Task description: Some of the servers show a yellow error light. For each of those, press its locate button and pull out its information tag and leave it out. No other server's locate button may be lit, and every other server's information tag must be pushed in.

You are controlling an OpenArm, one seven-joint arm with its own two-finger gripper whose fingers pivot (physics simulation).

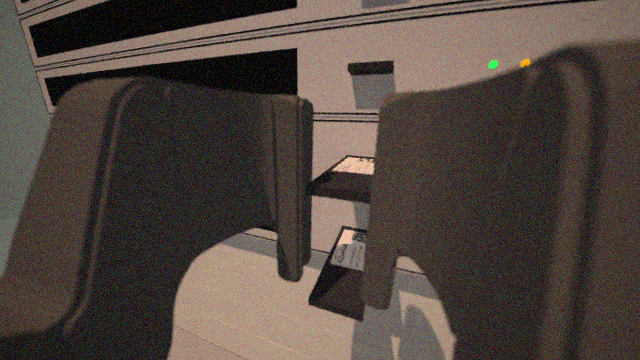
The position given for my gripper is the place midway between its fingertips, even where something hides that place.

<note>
In view: my gripper [342, 195], an information tag [337, 289] and an information tag [350, 179].
</note>
